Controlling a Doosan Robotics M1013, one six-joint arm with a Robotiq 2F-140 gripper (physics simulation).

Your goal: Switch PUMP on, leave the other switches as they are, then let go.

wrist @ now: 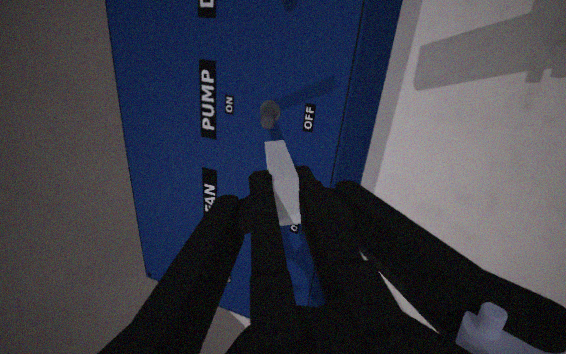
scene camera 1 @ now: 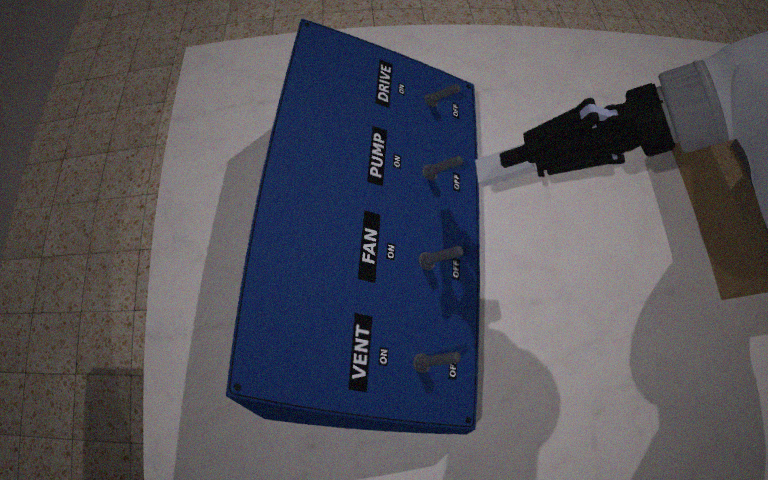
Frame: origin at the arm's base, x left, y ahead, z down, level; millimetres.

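Seen in the pictures: gripper, between the fingertips: (wrist: 275,158) (scene camera 1: 479,173).
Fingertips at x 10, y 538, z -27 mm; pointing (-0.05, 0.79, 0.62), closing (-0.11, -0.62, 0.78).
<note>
A point is followed by its place in that frame.
The blue switch panel (scene camera 1: 317,226) @(y 722, x 85, z -43 mm) (wrist: 160,150) @(y 726, x 40, z -47 mm) carries four grey levers in a row. The PUMP lever (scene camera 1: 444,166) @(y 576, x -12, z -8 mm) (wrist: 270,114) @(y 561, x -21, z -12 mm) leans toward its OFF label. The DRIVE lever (scene camera 1: 443,95) @(y 566, x -131, z -4 mm), the FAN lever (scene camera 1: 441,256) @(y 588, x 106, z -8 mm) and the VENT lever (scene camera 1: 437,360) @(y 599, x 224, z -9 mm) lean toward OFF too. My gripper (scene camera 1: 487,169) @(y 538, x 10, z -27 mm) (wrist: 275,158) @(y 538, x 10, z -27 mm) is shut with nothing between its pale fingertips. In the scene view the tips are at the panel's OFF-side edge, right of the PUMP lever and apart from it. In the wrist view the lever shows just beyond the tips. The fingers hide part of the FAN area there.
The panel stands on a white table (scene camera 1: 566,243) @(y 388, x 39, z 108 mm) (wrist: 475,150) @(y 429, x 2, z 108 mm). A brown block-like surface (scene camera 1: 722,237) @(y 132, x 58, z 58 mm) shows below the arm (scene camera 1: 693,104) @(y 351, x 47, z -222 mm) at the right. Tiled floor (scene camera 1: 73,283) lies beyond the table's left and far edges.
</note>
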